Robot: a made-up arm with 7 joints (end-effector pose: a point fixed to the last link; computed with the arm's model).
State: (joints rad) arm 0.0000 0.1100 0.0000 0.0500 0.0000 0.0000 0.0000
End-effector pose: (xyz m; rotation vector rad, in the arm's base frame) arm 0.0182 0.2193 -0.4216 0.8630 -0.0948 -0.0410
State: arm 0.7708 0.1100 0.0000 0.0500 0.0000 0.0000 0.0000
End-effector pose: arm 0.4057 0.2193 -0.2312 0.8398 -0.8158 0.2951
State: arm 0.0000 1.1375 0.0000 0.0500 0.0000 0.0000 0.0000
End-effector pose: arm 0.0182 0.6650 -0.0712 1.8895 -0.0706 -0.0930
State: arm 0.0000 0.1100 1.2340 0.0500 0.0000 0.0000 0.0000
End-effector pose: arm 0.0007 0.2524 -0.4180 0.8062 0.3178 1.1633
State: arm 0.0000 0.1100 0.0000 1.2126 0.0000 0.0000 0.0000
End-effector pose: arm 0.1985 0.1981 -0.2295 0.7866 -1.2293 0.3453
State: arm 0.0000 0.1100 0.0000 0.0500 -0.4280 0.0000 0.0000
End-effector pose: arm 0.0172 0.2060 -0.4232 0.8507 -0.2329 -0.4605
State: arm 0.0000 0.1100 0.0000 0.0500 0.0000 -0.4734 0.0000
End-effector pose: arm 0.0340 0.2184 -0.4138 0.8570 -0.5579 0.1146
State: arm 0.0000 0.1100 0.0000 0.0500 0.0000 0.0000 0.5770
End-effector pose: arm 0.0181 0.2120 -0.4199 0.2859 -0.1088 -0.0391
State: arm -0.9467 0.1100 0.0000 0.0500 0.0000 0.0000 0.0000
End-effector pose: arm -0.4636 0.2193 -0.2168 0.7707 0.7910 -0.4421
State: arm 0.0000 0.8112 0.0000 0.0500 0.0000 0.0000 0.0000
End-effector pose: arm 0.0182 0.5664 -0.2306 1.5636 -0.0806 -0.0764
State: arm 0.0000 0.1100 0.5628 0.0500 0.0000 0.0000 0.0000
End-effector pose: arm 0.0156 0.2371 -0.4197 0.8661 0.0910 0.5094
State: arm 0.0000 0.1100 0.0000 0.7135 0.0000 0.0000 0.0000
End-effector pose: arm 0.1501 0.2100 -0.3374 0.8451 -0.7436 0.1777
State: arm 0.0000 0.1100 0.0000 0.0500 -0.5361 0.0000 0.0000
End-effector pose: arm 0.0160 0.2028 -0.4236 0.8432 -0.2673 -0.5664
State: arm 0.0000 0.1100 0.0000 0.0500 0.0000 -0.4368 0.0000
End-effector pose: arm 0.0329 0.2185 -0.4147 0.8587 -0.5222 0.1025
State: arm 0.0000 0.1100 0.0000 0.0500 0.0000 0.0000 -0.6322
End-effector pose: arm 0.0181 0.2270 -0.4187 1.4953 -0.0717 -0.0405
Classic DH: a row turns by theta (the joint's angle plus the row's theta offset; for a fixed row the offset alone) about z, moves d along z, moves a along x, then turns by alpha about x. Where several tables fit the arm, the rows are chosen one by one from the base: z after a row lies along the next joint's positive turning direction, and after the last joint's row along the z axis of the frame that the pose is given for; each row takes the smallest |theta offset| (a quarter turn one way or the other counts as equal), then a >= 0, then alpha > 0; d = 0 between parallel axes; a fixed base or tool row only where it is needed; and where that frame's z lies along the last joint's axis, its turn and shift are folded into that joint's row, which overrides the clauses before.
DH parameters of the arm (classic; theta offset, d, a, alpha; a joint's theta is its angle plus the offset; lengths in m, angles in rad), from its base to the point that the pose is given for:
base (fixed): 0 0.1511 -0.0227 1.5708
joint 1: -1.5708 -0.1316 0.0026 -1.5708
joint 2: 1.5708 0.0087 0.0289 -1.5708
joint 3: 1.5708 -0.3425 0.0248 -1.5708
joint 4: 0 0.0086 -0.0139 1.5708
joint 5: 0 -0.1994 -0.0248 1.5708
joint 6: -1.5708 0.0051 0.0238 -1.5708
joint 7: 0.8197 -0.006 0.0096 -1.5072
tool (fixed): 1.5389 -0.0091 0 0

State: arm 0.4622 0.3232 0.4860 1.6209 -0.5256 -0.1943 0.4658
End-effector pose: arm 0.2673 0.3161 0.0260 1.4206 -2.1087 0.1024
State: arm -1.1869 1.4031 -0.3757 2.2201 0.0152 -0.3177 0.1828
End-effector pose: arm -0.0241 0.2828 0.0171 -0.2793 -1.2034 -0.9793
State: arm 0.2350 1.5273 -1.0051 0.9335 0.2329 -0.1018 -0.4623
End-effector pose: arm 0.1277 0.5711 0.0339 1.9816 -1.0282 -0.8309
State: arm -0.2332 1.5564 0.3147 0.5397 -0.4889 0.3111 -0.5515
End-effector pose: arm 0.1182 0.6576 0.1697 3.0006 -0.2057 -0.6930
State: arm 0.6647 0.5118 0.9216 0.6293 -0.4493 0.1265 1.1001
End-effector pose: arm 0.3040 0.4872 -0.0807 0.4641 -1.2346 0.4238
